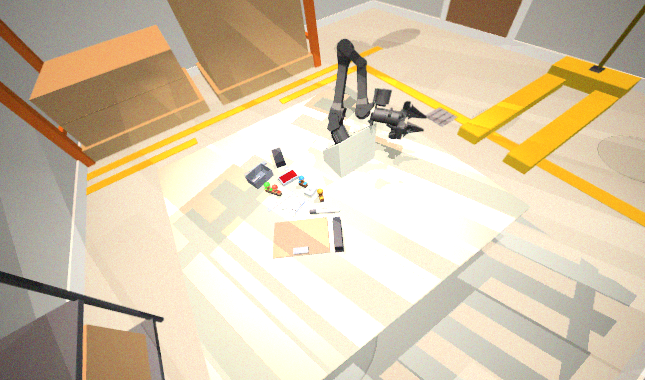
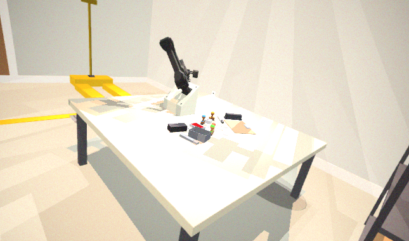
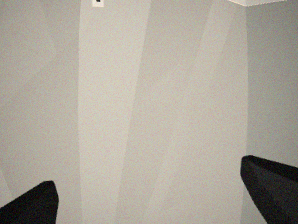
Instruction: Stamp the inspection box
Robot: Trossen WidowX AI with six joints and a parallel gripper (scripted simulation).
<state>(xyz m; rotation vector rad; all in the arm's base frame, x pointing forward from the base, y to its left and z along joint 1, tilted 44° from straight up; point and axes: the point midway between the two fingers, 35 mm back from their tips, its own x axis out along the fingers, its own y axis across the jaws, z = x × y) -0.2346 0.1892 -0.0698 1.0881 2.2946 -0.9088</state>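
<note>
My gripper tip is 630 mm short of the green stamp, 300 mm to the left of it and 230 mm above it. Also, from my gripper tip: pen 500 mm ahead, 240 mm below, 50 mm to the right; then black bar 500 mm ahead, 240 mm below, 90 mm to the left; then yellow stamp 450 mm ahead, 230 mm below, 110 mm to the right.
</note>
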